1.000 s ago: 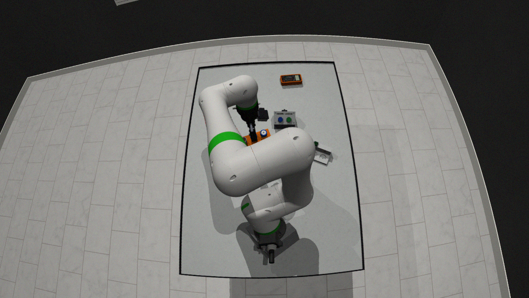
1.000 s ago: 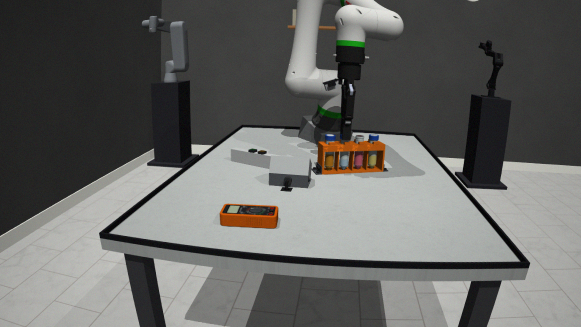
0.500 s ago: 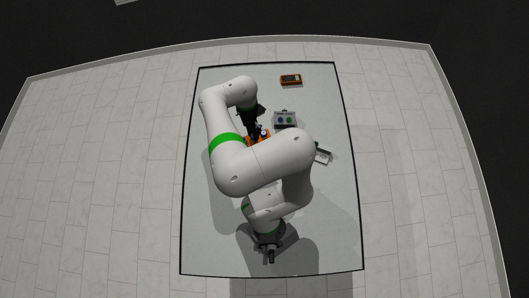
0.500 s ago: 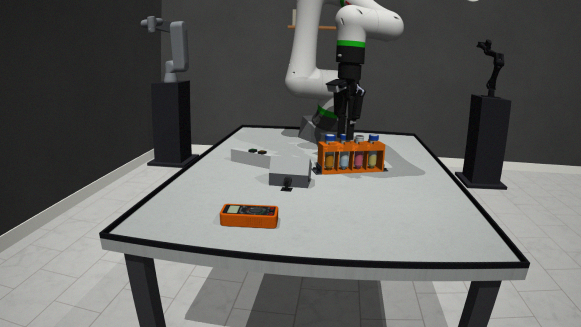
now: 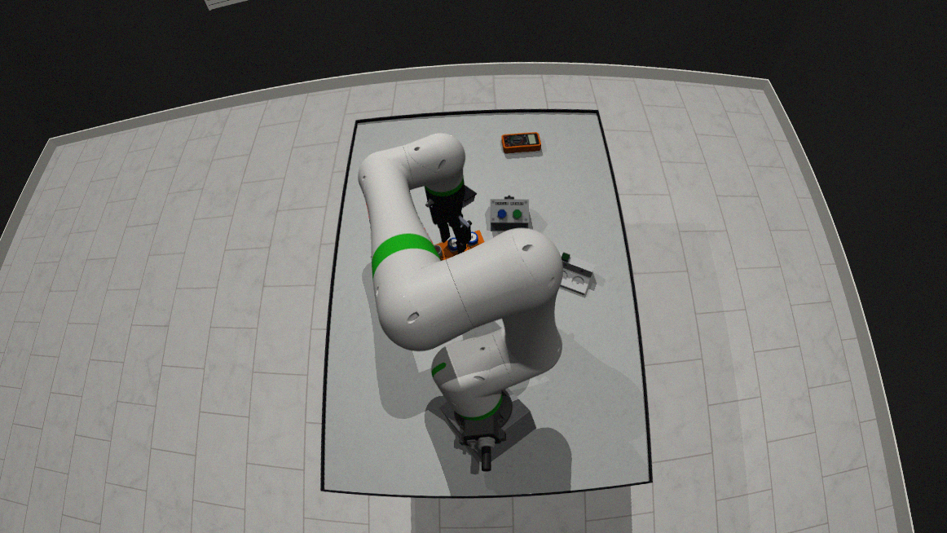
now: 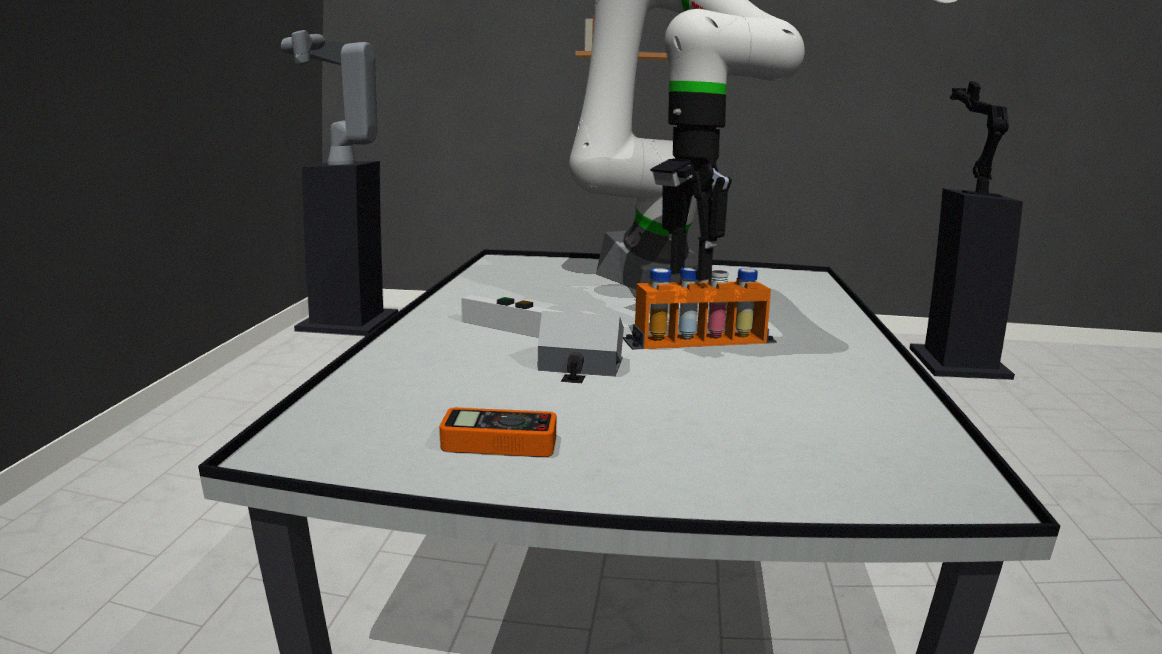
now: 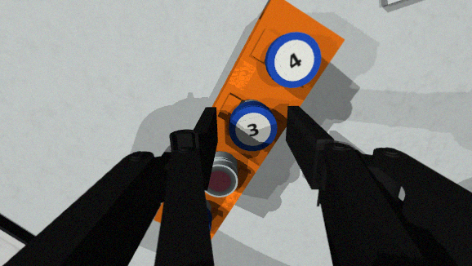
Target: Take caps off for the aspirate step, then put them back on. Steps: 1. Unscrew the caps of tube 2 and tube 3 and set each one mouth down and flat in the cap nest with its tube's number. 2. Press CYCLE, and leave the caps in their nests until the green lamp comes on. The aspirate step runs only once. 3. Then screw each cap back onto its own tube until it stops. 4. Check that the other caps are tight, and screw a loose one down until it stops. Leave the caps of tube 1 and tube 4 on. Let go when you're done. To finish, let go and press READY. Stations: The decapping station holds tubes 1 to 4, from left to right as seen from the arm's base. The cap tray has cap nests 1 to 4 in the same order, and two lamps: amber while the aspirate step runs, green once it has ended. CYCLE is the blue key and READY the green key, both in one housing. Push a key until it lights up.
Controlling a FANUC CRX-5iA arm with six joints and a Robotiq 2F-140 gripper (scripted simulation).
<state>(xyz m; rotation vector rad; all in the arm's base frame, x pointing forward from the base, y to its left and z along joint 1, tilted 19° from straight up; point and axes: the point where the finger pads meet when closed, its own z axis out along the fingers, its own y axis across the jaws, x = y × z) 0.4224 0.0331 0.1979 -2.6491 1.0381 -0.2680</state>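
My gripper is now 30 mm above the cap 3. From my hand the other things lie so: blue key: 140 mm to the right, 130 mm ahead, 80 mm below; then cap 1: 100 mm to the left, 30 mm below, 30 mm behind; then cap 4: 50 mm to the right, 30 mm below, 20 mm ahead.
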